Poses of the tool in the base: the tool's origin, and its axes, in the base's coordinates. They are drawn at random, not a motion.
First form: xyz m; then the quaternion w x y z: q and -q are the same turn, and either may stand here.
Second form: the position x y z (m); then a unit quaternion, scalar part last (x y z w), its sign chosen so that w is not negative. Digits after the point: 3 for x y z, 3 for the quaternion.
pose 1, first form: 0.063 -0.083 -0.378 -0.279 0.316 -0.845 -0.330
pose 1, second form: 0.063 -0.083 -0.378 -0.316 0.845 0.330 0.279
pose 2, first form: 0.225 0.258 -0.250 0.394 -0.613 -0.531 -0.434
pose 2, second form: 0.225 0.258 -0.250 -0.613 -0.531 -0.434 0.394
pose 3, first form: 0.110 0.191 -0.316 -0.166 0.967 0.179 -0.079
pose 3, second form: 0.110 0.191 -0.316 -0.967 -0.179 0.079 0.166
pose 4, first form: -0.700 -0.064 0.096 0.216 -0.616 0.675 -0.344
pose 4, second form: -0.700 -0.064 0.096 -0.616 0.675 -0.344 0.216
